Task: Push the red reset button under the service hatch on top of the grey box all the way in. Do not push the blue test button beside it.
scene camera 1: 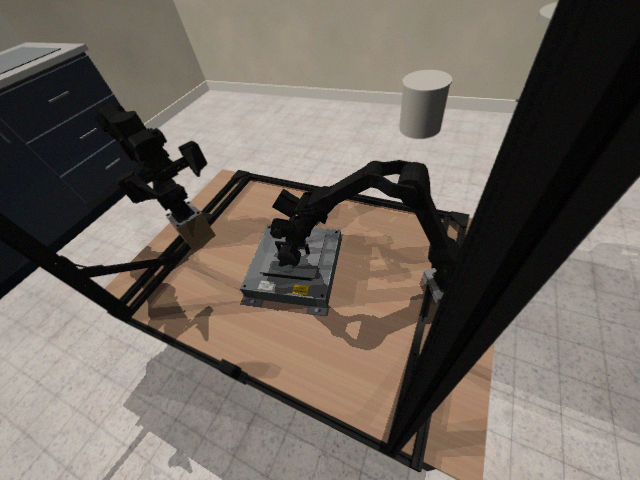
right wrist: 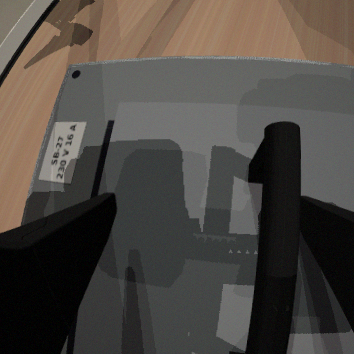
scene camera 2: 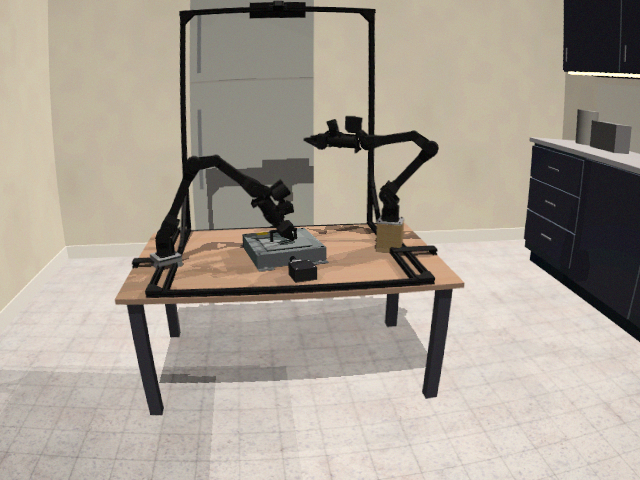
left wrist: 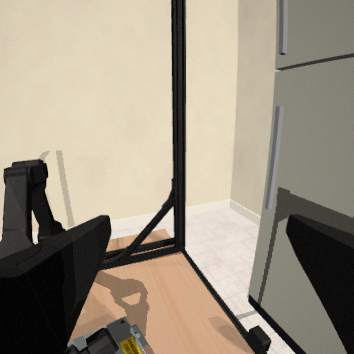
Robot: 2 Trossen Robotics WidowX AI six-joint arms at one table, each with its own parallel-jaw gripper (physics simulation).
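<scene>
The grey box (scene camera 1: 334,258) (scene camera 2: 258,254) (left wrist: 116,330) (right wrist: 175,80) stands mid-table. Its service hatch (right wrist: 150,117) lies flat on top, shut, with a black bar handle (scene camera 2: 271,236) (right wrist: 281,215). My right gripper (scene camera 2: 287,232) (right wrist: 206,203) is open low over the hatch. In the right wrist view the handle lies between its spread fingers, nearer the right-hand one, and is not gripped; contact cannot be told. My left gripper (scene camera 1: 164,173) (left wrist: 199,223) is open and empty, raised high and away from the box. The red reset button and blue test button do not show.
A small black box (scene camera 2: 302,270) stands beside the grey box, on the side towards scene camera 2. A white label (right wrist: 62,152) and a yellow label (scene camera 1: 300,289) mark the grey box. A black frame (scene camera 2: 289,288) runs around the table top (scene camera 1: 289,341).
</scene>
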